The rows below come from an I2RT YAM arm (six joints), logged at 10 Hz.
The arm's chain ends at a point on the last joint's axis. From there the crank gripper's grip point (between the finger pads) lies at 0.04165 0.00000 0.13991 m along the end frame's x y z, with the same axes.
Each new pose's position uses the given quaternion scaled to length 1; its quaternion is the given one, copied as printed.
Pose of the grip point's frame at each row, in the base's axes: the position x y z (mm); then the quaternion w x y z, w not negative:
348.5 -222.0 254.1 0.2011 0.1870 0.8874 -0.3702
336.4 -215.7 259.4 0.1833 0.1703 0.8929 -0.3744
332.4 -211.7 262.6 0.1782 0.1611 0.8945 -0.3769
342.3 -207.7 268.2 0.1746 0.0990 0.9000 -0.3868
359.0 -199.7 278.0 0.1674 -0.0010 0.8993 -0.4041
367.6 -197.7 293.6 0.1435 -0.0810 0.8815 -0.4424
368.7 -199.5 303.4 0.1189 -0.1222 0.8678 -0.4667
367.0 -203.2 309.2 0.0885 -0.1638 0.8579 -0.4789
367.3 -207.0 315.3 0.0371 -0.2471 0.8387 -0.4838
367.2 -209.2 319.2 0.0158 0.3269 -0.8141 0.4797
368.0 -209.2 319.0 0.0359 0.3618 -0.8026 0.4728
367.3 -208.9 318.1 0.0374 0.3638 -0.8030 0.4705
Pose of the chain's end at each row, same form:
353.3 -127.2 365.0 0.2011 0.1870 0.8874 -0.3702
344.9 -120.4 369.6 0.1833 0.1703 0.8929 -0.3744
341.6 -115.7 372.2 0.1782 0.1611 0.8945 -0.3769
347.3 -107.2 374.0 0.1746 0.0990 0.9000 -0.3868
356.1 -92.4 376.9 0.1674 -0.0010 0.8993 -0.4041
361.6 -80.6 380.5 0.1435 -0.0810 0.8815 -0.4424
363.1 -76.8 382.2 0.1189 -0.1222 0.8678 -0.4667
362.6 -77.1 382.5 0.0885 -0.1638 0.8579 -0.4789
361.6 -77.3 382.0 0.0371 -0.2471 0.8387 -0.4838
359.6 -76.9 380.5 0.0158 0.3269 -0.8141 0.4797
358.8 -76.6 379.3 0.0359 0.3618 -0.8026 0.4728
358.3 -76.5 378.9 0.0374 0.3638 -0.8030 0.4705

